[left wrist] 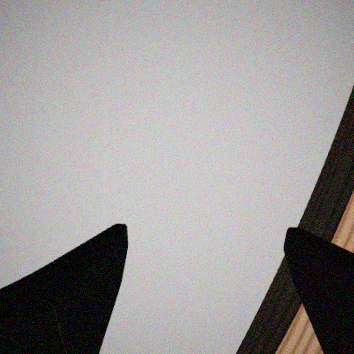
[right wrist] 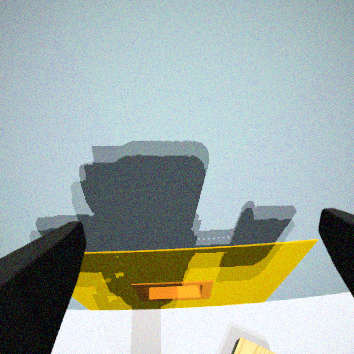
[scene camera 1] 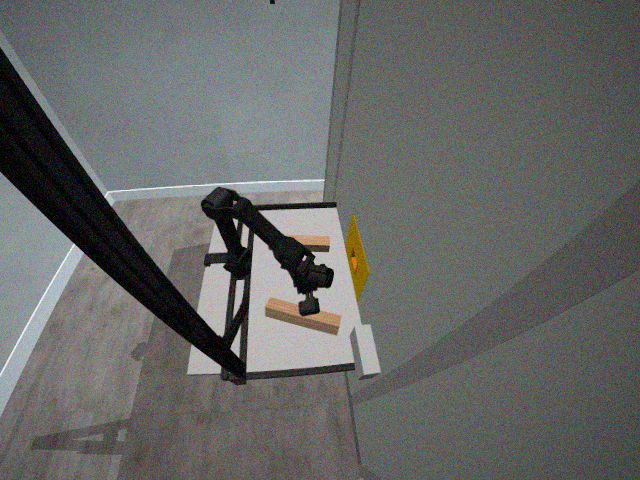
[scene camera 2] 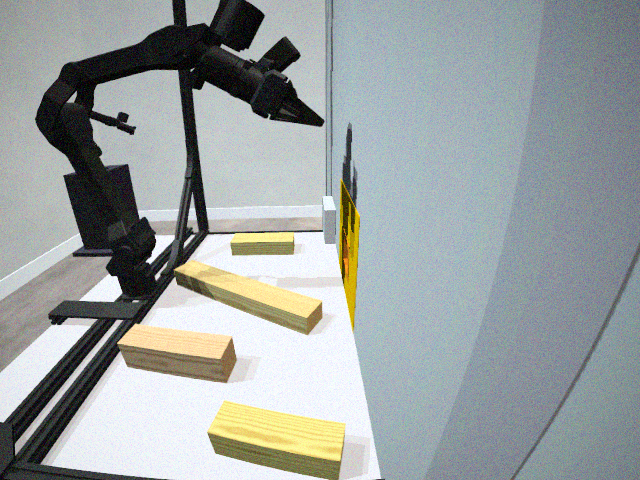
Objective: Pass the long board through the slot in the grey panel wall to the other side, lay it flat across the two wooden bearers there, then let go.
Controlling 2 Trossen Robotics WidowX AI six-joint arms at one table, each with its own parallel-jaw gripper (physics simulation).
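Frame: origin at the left arm's base, x left, y back, z up, level; metres.
Where they show: left gripper, fingertip midpoint: [left wrist: 206,236] [scene camera 1: 312,299]; right gripper, fingertip midpoint: [right wrist: 203,226] [scene camera 2: 321,123]; left arm's base, origin of the base link: [scene camera 1: 240,272]; right arm's base, origin of the base link: [scene camera 2: 139,291].
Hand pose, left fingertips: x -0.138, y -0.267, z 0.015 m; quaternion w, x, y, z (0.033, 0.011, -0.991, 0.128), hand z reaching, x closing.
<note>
Things, the pixels of their top centre, and the offset from my left fingertips. "spot": a spot on its surface instead.
- long wooden board, middle of its top: [scene camera 1: 302,312] dx -0.059, dy +0.039, dz +0.027 m
- orange-edged slot, surface spot: [right wrist: 175,292] spot: dx +0.120, dy -0.211, dz +0.029 m
- second wooden piece, middle of its top: [scene camera 1: 299,239] dx +0.265, dy +0.032, dz +0.013 m
- slanted long piece, middle of its top: [scene camera 2: 238,284] dx +0.139, dy -0.429, dz +0.004 m
A long wooden board [scene camera 1: 328,321] [left wrist: 332,190] lies slanted on the table. My left gripper [scene camera 1: 308,310] [left wrist: 206,236] is over it, fingers partly apart; in the left wrist view one fingertip overlaps the board's dark side, and no board shows between the tips. A yellow plate [scene camera 1: 360,279] [scene camera 2: 351,279] [right wrist: 245,285] on the grey panel wall [scene camera 1: 465,103] [scene camera 2: 439,155] surrounds the orange-edged slot [scene camera 1: 354,260] [right wrist: 175,292]. My right gripper [scene camera 2: 321,122] [right wrist: 203,226] is open and empty, high near the wall. On its side lie several wooden pieces; which are the two bearers I cannot tell.
A second wooden piece [scene camera 1: 317,241] lies partly behind the left arm. In scene camera 2 lie a slanted long piece [scene camera 2: 248,294] and shorter blocks [scene camera 2: 262,243] [scene camera 2: 178,351] [scene camera 2: 276,436]. A white box [scene camera 1: 367,351] [scene camera 2: 328,222] is by the wall. Black frame bars cross the tables.
</note>
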